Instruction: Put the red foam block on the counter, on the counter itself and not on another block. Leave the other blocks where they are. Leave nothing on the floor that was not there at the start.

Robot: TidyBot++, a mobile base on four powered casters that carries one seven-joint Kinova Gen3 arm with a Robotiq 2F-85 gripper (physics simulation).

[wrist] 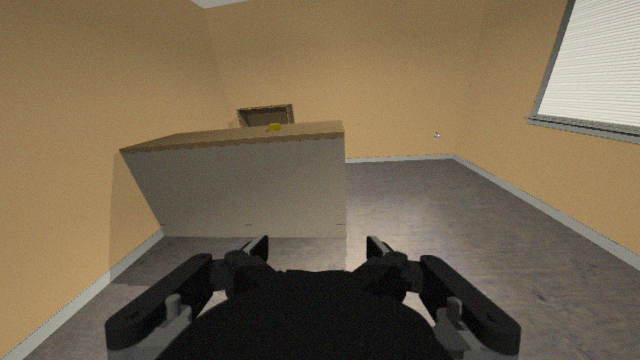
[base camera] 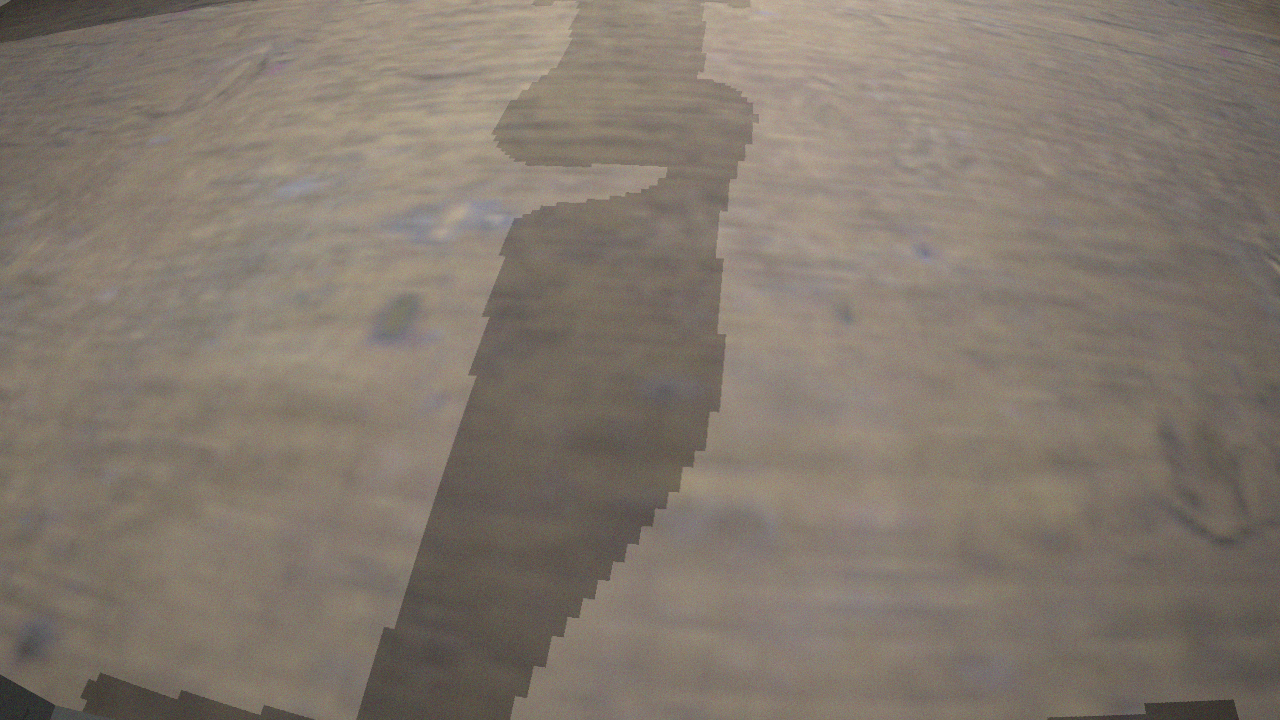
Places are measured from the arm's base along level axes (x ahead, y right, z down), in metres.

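Where they show: gripper, fingertip midpoint: (wrist: 317,246).
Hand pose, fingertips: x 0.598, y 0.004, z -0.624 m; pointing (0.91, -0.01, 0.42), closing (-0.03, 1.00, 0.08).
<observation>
After its pixels a point has its place.
The counter (wrist: 240,187) @(x 1.764, y -0.644, z -0.131 m) stands ahead and to the left in the wrist view, with a pale front and a brown top. A small yellow block (wrist: 274,127) @(x 2.008, y -0.344, z -0.535 m) sits on its top, toward the back. The red foam block does not show in either view. My gripper (wrist: 317,246) @(x 0.598, y 0.004, z -0.624 m) is open and empty, its fingers wide apart, some way in front of the counter. The base camera view shows the floor with the arm's shadow on it.
A brown open box or frame (wrist: 265,116) @(x 3.601, y -0.832, z -0.507 m) shows behind the counter top. Floor (wrist: 425,215) @(x 1.885, y 0.995, z 0.396 m) runs past the counter's right side to the back wall. A window (wrist: 590,65) @(x 1.915, y 2.139, z -0.848 m) is in the right wall. A wall stands close on the counter's left.
</observation>
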